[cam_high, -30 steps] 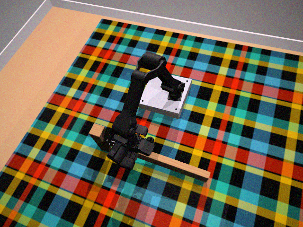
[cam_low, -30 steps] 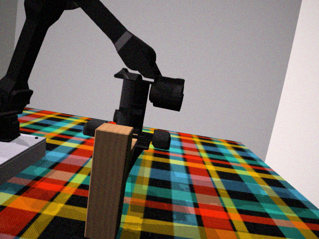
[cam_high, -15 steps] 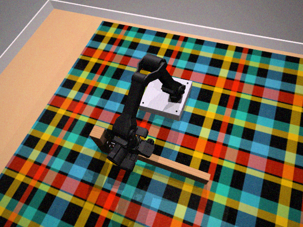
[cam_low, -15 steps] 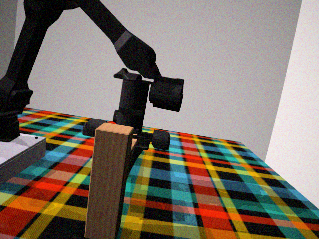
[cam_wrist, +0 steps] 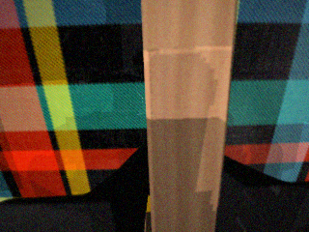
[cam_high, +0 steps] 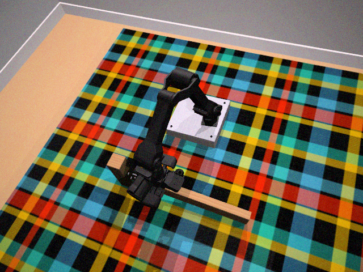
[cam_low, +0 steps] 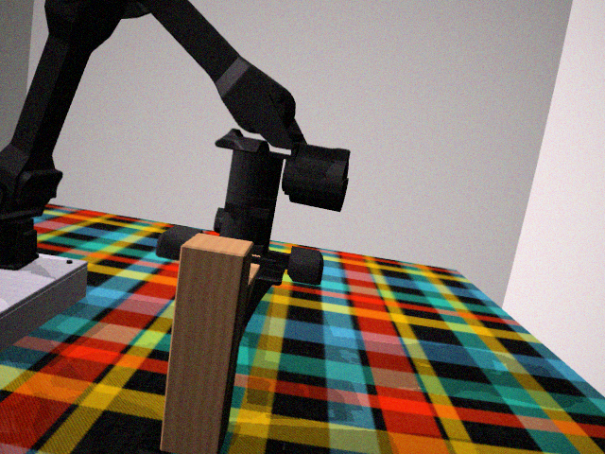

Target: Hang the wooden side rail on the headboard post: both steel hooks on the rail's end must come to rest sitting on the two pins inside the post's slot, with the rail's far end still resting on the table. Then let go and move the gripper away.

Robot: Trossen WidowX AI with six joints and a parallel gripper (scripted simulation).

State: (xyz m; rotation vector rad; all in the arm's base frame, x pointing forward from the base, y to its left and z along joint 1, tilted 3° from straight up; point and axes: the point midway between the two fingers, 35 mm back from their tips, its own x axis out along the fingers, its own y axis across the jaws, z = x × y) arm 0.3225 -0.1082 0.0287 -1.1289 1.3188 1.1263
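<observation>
Now: the wooden headboard post 20 mm behind my gripper tip, 150 mm to the right of it and 40 mm above it.
</observation>
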